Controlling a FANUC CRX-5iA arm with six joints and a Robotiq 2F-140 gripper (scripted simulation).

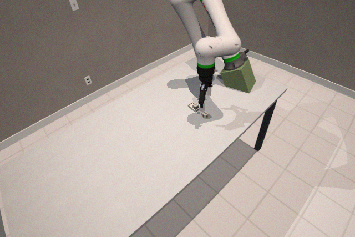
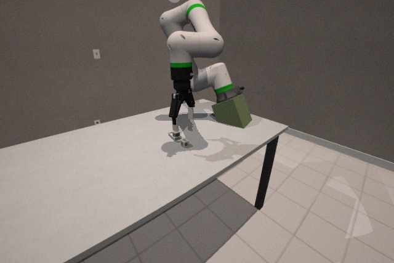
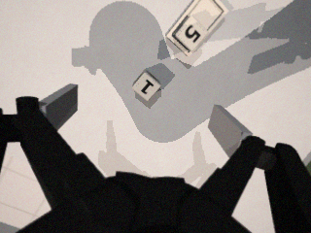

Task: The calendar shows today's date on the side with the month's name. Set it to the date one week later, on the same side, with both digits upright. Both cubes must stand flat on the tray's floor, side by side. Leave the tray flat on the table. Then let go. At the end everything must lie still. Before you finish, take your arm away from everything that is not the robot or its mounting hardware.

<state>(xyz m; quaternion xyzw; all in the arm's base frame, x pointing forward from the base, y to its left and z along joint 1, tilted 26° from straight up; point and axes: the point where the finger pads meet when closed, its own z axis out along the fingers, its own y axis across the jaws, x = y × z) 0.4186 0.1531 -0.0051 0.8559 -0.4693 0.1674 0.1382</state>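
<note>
The white calendar cube lies 11 cm below my hand.
</note>
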